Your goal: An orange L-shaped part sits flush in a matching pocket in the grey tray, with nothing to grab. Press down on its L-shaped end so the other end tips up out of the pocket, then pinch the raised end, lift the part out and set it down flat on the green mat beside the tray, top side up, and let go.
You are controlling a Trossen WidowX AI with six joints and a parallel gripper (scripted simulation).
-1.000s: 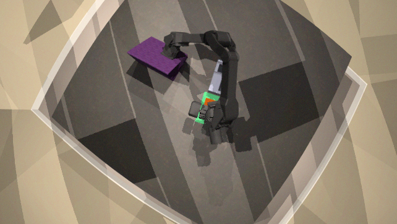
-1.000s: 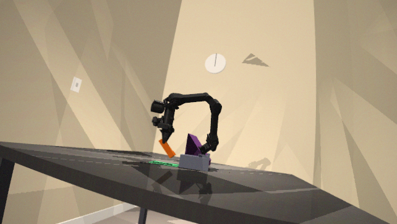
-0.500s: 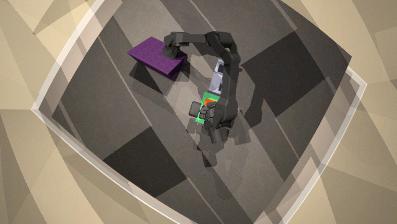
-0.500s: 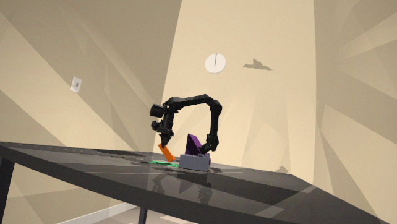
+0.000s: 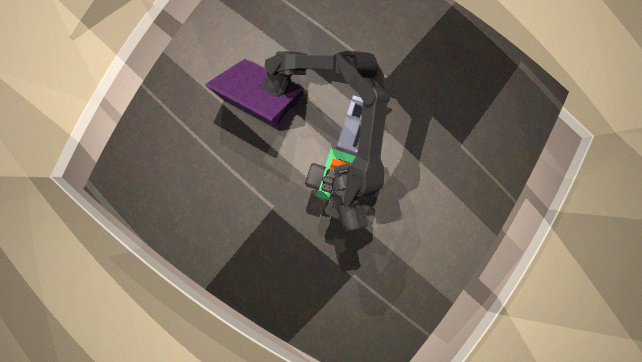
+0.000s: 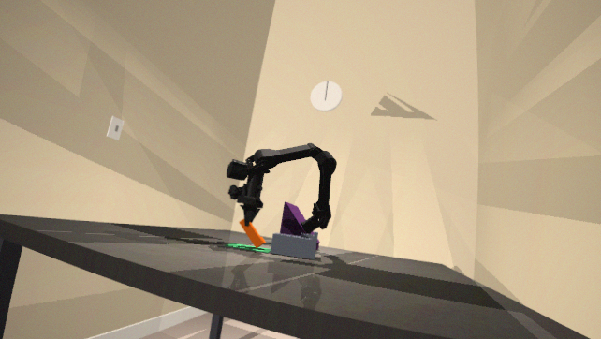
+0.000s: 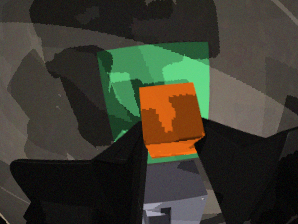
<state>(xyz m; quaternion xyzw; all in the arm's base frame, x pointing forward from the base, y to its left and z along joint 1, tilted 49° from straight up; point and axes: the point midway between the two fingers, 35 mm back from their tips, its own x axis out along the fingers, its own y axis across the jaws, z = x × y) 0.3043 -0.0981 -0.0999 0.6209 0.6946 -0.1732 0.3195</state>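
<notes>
Right now the green mat is 9 cm below my gripper tip and 2 cm to the left of it. Round my gripper tip: orange L-shaped part 3 cm to the left, 3 cm below, 2 cm behind.
</notes>
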